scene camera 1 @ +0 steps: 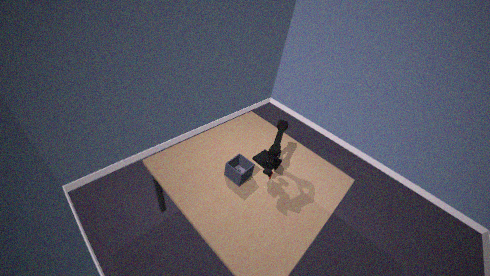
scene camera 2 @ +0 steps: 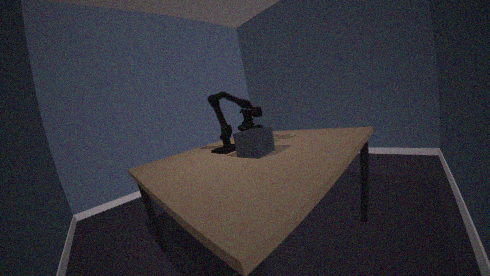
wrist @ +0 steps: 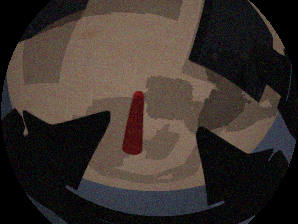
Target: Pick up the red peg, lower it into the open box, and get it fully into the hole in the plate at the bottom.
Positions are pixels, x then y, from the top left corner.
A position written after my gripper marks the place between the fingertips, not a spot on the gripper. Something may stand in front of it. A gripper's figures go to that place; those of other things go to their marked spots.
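A red peg (wrist: 132, 144) sits 7 cm from the lens, while my own gripper (wrist: 155, 124) is 10 cm from the lens.
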